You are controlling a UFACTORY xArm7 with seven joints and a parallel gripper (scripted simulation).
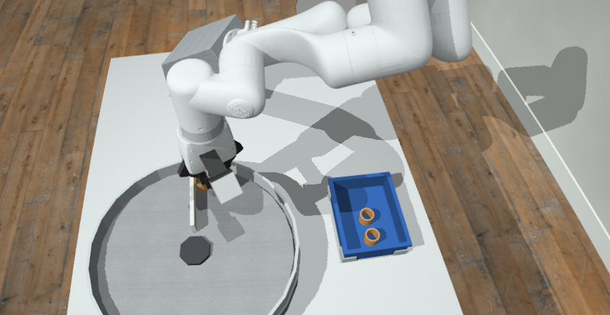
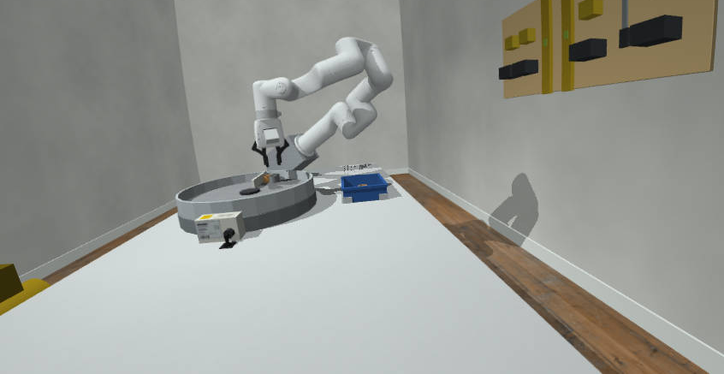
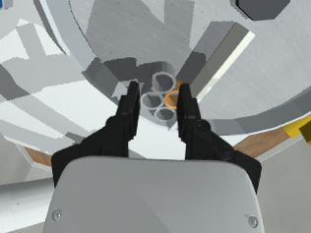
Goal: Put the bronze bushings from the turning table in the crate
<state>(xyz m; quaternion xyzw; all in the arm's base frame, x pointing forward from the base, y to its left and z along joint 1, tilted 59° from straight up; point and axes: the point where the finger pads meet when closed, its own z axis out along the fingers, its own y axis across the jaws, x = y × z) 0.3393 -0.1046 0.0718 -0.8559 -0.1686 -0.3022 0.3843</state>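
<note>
The turning table is 140 mm ahead of my hand, 80 mm below it and 30 mm to the right of it. Round my hand: blue crate: 330 mm to the left, 110 mm below, 10 mm ahead.
</note>
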